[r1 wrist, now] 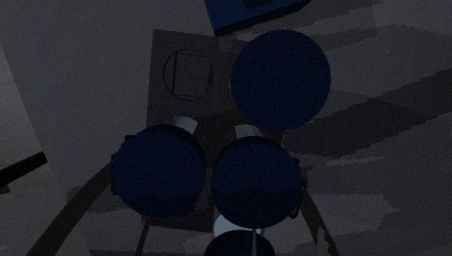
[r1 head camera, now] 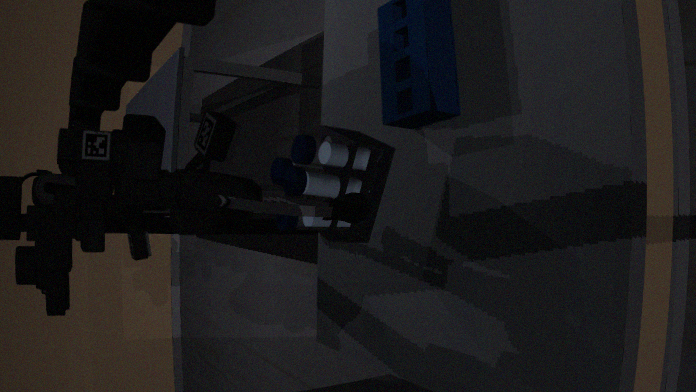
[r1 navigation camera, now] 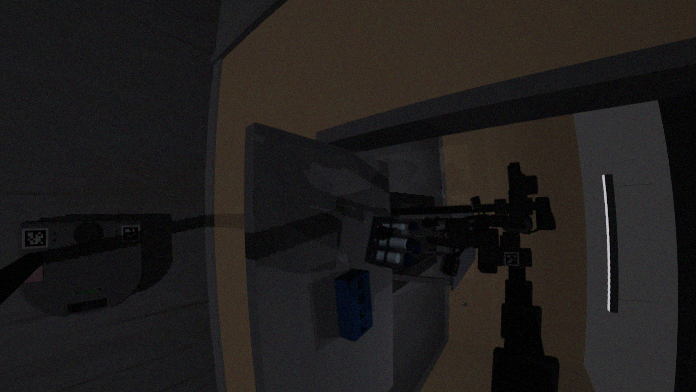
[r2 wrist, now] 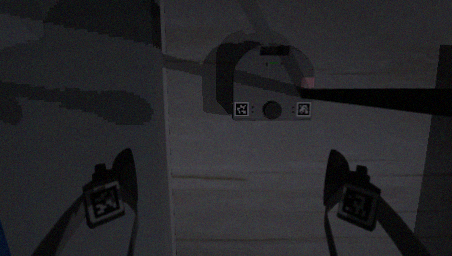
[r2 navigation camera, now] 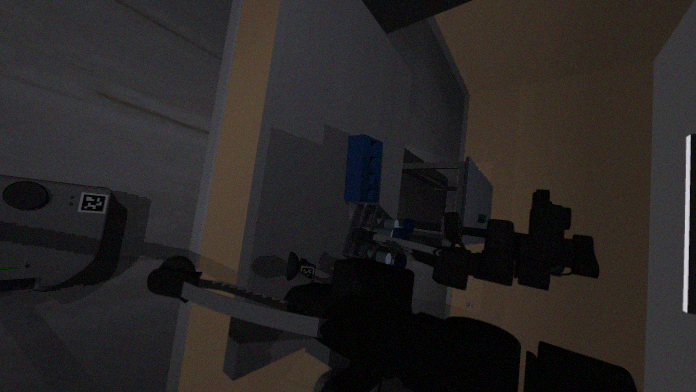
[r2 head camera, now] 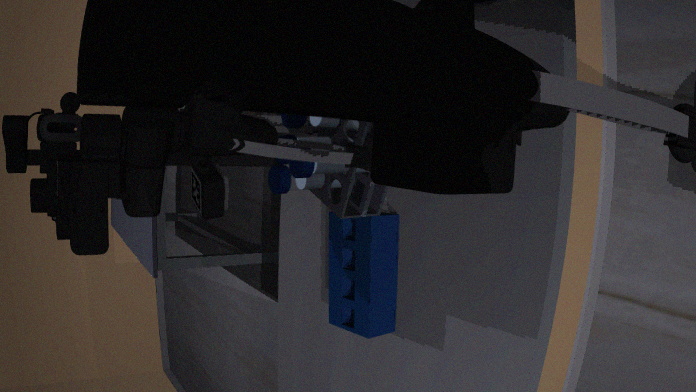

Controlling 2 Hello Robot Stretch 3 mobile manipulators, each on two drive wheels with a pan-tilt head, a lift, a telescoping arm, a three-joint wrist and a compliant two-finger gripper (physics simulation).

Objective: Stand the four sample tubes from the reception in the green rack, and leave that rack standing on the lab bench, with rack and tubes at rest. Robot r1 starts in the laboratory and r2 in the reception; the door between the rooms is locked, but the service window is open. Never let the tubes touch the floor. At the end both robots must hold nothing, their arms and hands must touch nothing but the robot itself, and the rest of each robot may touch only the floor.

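Note:
The sample rack point(r1 head camera: 381, 175) point(r1 wrist: 182, 111) point(r2 head camera: 345, 201) looks near black in the dim light and hangs a little above the grey surface point(r1 head camera: 560, 75). It carries four tubes; white bodies point(r1 head camera: 325, 184) point(r1 navigation camera: 395, 243) and dark blue caps point(r1 wrist: 159, 172) show. One hole at its far left corner in the r1 wrist view is free. r1's gripper point(r1 wrist: 207, 175) is shut on the rack, its fingertips partly hidden under two caps. r2's gripper point(r2 wrist: 230, 177) is open and empty, over the surface's edge and the floor. The dark underside of r2's arm hides part of the rack in r2's head view.
A blue rack point(r1 head camera: 422, 65) point(r1 navigation camera: 354, 305) point(r2 head camera: 382, 275) point(r2 navigation camera: 362, 170) stands on the same surface close to the held rack. A pale barred frame point(r2 head camera: 220, 259) point(r1 head camera: 250, 71) is at the surface's side. A robot base point(r2 wrist: 272, 90) stands on the floor beyond the edge.

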